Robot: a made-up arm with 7 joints. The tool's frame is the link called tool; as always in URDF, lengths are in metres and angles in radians. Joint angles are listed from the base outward.
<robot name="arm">
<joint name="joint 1" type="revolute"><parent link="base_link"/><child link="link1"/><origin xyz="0.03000 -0.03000 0.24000" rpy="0.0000 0.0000 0.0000"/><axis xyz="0 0 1"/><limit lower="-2.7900" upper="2.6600"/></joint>
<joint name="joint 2" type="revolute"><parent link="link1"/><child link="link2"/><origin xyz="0.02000 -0.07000 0.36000" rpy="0.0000 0.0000 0.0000"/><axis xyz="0 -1 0"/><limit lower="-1.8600" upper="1.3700"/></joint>
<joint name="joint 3" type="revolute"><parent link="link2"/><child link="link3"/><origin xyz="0.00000 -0.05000 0.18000" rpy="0.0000 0.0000 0.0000"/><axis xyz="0 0 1"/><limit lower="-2.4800" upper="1.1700"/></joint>
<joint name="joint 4" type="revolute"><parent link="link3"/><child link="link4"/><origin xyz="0.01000 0.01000 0.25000" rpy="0.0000 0.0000 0.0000"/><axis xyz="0 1 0"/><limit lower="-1.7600" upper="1.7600"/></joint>
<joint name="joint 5" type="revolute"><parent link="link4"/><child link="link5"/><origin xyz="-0.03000 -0.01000 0.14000" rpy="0.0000 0.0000 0.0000"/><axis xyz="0 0 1"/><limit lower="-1.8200" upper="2.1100"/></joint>
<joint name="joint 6" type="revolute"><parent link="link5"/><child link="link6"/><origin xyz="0.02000 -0.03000 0.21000" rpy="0.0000 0.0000 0.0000"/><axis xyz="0 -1 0"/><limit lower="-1.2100" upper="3.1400"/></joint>
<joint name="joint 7" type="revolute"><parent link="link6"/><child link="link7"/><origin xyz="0.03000 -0.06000 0.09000" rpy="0.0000 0.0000 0.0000"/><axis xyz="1 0 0"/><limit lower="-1.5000" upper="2.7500"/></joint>
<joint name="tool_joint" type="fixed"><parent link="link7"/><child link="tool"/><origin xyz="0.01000 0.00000 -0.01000" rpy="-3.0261 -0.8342 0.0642"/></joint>
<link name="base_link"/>
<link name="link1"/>
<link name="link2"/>
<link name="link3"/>
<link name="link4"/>
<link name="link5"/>
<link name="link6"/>
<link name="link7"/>
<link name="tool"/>
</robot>
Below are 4 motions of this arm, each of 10 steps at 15 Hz.
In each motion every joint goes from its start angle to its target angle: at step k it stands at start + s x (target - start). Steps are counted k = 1, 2, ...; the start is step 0. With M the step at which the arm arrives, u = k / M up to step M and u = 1 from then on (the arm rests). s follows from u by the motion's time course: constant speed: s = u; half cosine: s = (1 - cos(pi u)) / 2; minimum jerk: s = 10 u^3 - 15 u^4 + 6 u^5.
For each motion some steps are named. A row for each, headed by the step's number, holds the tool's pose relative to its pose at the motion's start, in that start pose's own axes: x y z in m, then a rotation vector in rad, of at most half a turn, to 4 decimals.
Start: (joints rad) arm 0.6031 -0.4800 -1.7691 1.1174 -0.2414 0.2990 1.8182
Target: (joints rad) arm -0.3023 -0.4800 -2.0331 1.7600 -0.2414 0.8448 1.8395
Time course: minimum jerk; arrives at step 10
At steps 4, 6, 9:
4: 0.2135 0.0450 0.0330 -0.0277 0.2982 0.1774
6: 0.4292 0.1588 -0.0253 -0.0527 0.6309 0.3927
9: 0.5447 0.2909 -0.1346 -0.0612 0.9061 0.5822

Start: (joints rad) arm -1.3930 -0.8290 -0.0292 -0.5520 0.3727 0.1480 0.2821
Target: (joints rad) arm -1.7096 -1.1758 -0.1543 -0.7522 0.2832 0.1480 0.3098
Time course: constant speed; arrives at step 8
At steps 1, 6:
1: -0.0027 0.0261 0.0052 -0.0460 0.0059 0.0448
6: -0.0371 0.1599 0.0216 -0.2680 0.0246 0.2634

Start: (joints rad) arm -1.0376 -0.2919 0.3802 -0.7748 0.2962 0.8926 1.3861
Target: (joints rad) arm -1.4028 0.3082 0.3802 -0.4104 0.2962 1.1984 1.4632
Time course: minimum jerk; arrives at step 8
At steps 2, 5, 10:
2: -0.0182 -0.0387 0.0219 0.0151 -0.0213 -0.0513
5: -0.1939 -0.2249 0.1621 0.0887 -0.1949 -0.3379
10: -0.3021 -0.2746 0.2230 0.1113 -0.2950 -0.4504

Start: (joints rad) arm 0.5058 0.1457 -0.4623 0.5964 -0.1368 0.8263 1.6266
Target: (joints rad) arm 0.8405 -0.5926 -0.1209 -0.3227 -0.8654 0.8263 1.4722
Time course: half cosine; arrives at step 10
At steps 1, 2, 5, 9, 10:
1: -0.0046 0.0005 0.0111 -0.0069 -0.0086 -0.0181
2: -0.0186 0.0029 0.0419 -0.0241 -0.0330 -0.0694
5: -0.1112 0.0372 0.1792 -0.0524 -0.1417 -0.3190
9: -0.2161 0.1143 0.2621 -0.0073 -0.1668 -0.4947
10: -0.2208 0.1193 0.2646 -0.0050 -0.1647 -0.5002

